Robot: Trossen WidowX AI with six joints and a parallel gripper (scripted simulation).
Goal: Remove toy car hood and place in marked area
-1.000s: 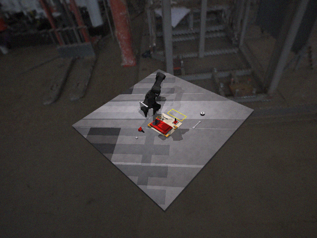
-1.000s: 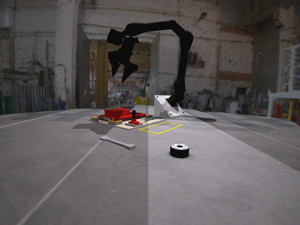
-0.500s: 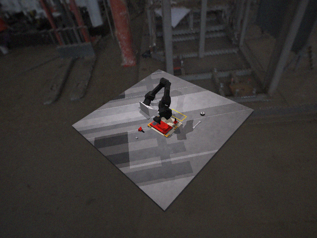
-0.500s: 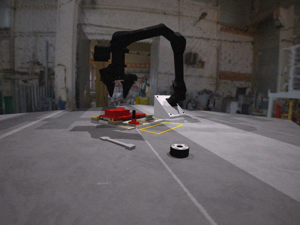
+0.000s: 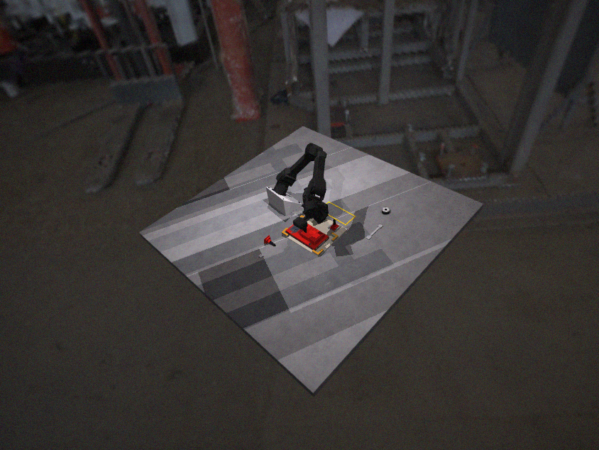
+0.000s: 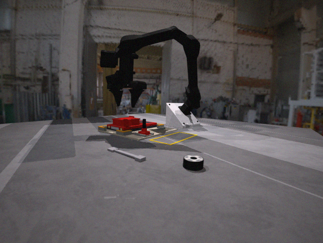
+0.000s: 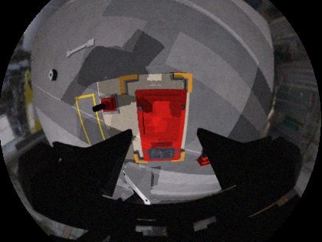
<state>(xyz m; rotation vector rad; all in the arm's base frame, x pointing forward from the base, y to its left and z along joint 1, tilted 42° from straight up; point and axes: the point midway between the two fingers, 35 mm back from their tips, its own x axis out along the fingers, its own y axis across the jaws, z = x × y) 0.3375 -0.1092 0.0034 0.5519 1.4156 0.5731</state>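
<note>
My gripper tip is 1 cm past the red hood and 6 cm above it. Also, from my gripper tip: white piece (12 cm behind, 25 cm to the right, 9 cm below); then black wheel (14 cm ahead, 39 cm to the left, 9 cm below); then grey bar (19 cm ahead, 24 cm to the left, 10 cm below).
</note>
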